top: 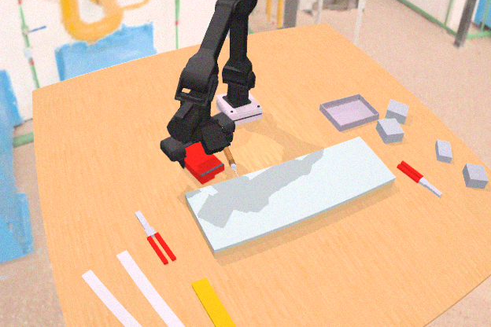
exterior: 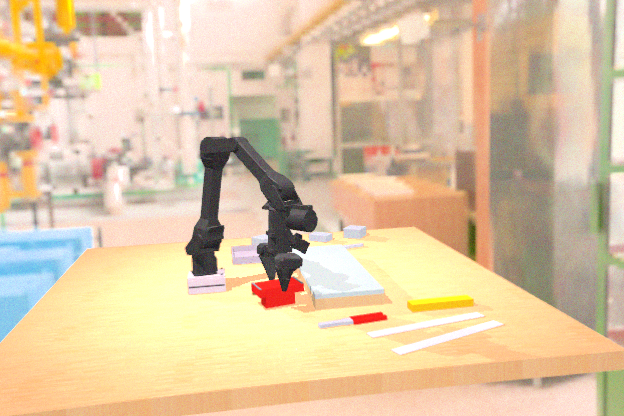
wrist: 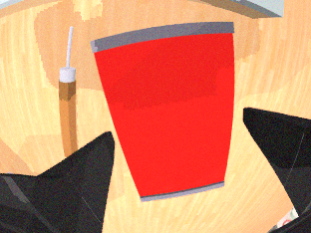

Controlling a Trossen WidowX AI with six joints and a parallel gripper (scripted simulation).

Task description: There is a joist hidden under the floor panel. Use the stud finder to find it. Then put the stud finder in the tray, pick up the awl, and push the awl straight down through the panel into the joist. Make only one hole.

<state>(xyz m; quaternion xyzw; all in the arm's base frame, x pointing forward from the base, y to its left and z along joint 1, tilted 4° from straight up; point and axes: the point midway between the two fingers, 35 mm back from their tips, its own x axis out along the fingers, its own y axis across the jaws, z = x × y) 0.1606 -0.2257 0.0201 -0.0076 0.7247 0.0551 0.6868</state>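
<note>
Right now the red stud finder is 2 cm behind my gripper tip and 3 cm below it. Also, from my gripper tip: awl 2 cm ahead, 9 cm to the left, 4 cm below; then yellow strip 37 cm ahead, 19 cm to the right, 4 cm below; then lilac tray 4 cm ahead, 52 cm to the left, 3 cm below.
</note>
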